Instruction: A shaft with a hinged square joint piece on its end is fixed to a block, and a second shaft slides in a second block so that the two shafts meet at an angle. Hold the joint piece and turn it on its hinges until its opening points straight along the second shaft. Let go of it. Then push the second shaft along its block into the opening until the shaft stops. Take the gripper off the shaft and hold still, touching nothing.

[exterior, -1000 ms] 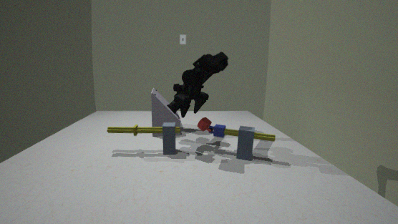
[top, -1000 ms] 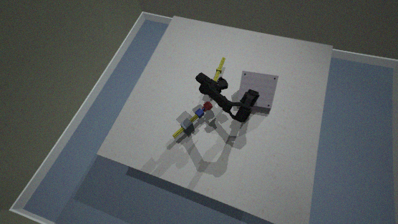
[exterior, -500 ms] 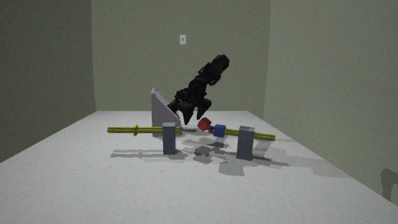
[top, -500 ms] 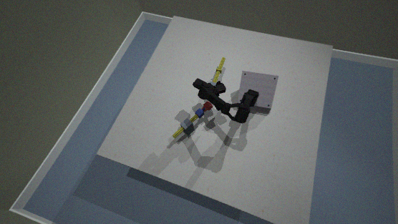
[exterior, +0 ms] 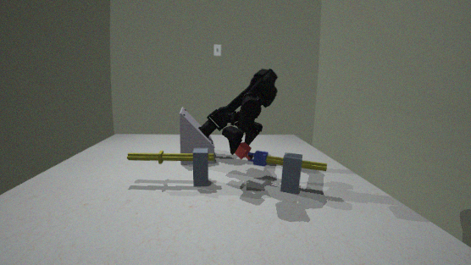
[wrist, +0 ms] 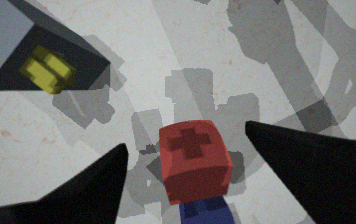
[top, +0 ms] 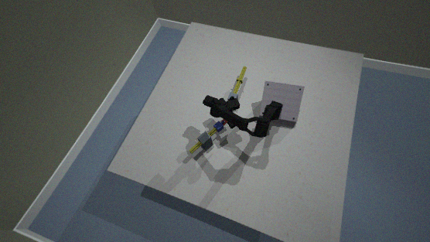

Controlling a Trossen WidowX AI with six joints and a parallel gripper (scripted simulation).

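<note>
My gripper tip is 1 cm short of the red joint piece and 2 cm to the right of it.
</note>
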